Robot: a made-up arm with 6 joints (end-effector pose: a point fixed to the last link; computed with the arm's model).
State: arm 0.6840 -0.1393 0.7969 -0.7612 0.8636 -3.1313
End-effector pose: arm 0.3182 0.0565 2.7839 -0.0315 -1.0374 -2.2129
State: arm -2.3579 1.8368 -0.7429 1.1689 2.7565 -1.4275
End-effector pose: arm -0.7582 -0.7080 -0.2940 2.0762 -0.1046 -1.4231
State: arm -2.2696 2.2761 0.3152 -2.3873 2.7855 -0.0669
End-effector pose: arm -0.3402 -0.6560 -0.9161 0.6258 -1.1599 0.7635
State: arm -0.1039 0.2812 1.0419 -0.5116 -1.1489 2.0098
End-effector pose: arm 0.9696 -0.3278 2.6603 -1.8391 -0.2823 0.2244
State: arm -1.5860 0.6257 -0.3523 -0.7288 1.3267 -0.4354
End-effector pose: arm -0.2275 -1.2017 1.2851 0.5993 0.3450 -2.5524
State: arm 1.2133 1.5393 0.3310 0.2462 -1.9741 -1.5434
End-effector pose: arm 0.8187 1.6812 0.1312 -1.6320 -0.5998 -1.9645
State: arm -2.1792 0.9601 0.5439 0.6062 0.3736 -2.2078
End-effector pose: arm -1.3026 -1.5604 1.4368 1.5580 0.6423 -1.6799
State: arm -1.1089 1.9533 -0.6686 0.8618 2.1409 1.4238
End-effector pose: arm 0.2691 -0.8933 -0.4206 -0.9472 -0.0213 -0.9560
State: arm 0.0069 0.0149 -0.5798 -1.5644 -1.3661 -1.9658
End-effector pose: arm 0.4184 -0.0131 1.7133 -2.3998 -0.4602 1.5754
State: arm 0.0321 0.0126 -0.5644 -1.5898 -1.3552 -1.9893
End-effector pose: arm 0.4250 0.0043 1.7209 -2.3935 -0.4794 1.5720
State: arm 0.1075 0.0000 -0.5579 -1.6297 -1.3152 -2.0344
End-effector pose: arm 0.4131 0.0472 1.7294 -2.3620 -0.4995 1.5732
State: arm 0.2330 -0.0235 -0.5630 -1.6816 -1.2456 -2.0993
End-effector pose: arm 0.3744 0.1085 1.7376 -2.3011 -0.5176 1.5776
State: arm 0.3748 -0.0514 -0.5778 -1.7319 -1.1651 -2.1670
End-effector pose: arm 0.3159 0.1629 1.7427 -2.2250 -0.5268 1.5823
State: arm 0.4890 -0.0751 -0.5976 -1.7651 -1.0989 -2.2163
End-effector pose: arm 0.2598 0.1922 1.7428 -2.1618 -0.5225 1.5882
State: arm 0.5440 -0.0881 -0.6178 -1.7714 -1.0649 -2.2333
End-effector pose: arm 0.2266 0.1968 1.7377 -2.1345 -0.5063 1.5963
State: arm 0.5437 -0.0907 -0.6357 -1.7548 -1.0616 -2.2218
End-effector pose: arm 0.2172 0.1868 1.7296 -2.1407 -0.4845 1.6058
